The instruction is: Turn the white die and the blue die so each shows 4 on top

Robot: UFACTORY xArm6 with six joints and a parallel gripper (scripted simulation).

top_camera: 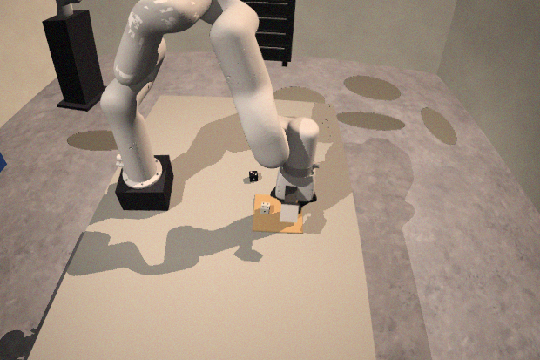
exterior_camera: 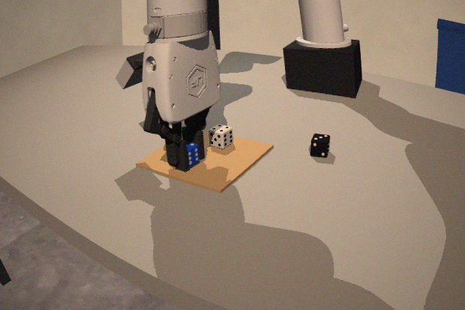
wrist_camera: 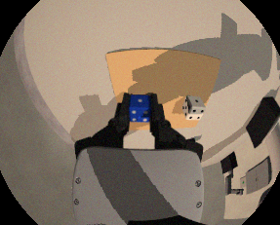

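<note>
Right now my hand is 10 mm above the blue die. Also, from my hand: white die: 70 mm behind, 10 mm to the right, 10 mm below; orange mat: 40 mm behind, 30 mm below; black die: 140 mm behind, 120 mm to the left, 20 mm below.
</note>
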